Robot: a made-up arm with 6 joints.
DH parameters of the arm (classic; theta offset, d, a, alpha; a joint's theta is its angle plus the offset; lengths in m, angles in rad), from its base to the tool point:
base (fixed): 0.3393 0 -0.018 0
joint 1: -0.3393 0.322 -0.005 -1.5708
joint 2: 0.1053 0 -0.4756 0
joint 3: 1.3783 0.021 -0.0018 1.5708
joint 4: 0 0.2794 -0.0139 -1.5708
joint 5: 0 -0.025 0.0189 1.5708
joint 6: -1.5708 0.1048 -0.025 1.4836
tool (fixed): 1.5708 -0.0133 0 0
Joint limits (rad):
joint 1: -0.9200..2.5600
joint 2: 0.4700..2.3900
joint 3: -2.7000..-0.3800
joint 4: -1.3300..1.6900
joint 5: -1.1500..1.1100
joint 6: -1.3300..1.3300
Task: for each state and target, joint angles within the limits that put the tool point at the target. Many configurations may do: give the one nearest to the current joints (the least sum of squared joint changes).
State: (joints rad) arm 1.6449 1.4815 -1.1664 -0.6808 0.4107 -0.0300
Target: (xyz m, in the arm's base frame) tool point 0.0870 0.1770 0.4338
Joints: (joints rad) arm 1.1638 1.7436 -0.4624 -0.6936 0.5242 -0.0807
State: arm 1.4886 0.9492 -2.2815 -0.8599 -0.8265 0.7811
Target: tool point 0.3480 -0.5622 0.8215
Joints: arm 2.2827 0.4700 -2.5652 -0.7460 -0.9913 0.8398
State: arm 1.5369 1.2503 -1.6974 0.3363 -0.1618 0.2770
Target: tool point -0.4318 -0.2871 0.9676
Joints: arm 0.6335 0.5104 -2.2303 0.3039 -0.2454 0.3035
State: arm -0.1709 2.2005 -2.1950 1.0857 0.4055 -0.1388
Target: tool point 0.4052 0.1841 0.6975
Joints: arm 0.2313 1.7495 -1.5552 0.9972 0.7176 -0.2150
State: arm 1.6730 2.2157 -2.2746 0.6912 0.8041 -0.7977
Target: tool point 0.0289 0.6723 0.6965
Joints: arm 1.4143 2.2568 -2.4985 0.6841 0.6059 -0.7870
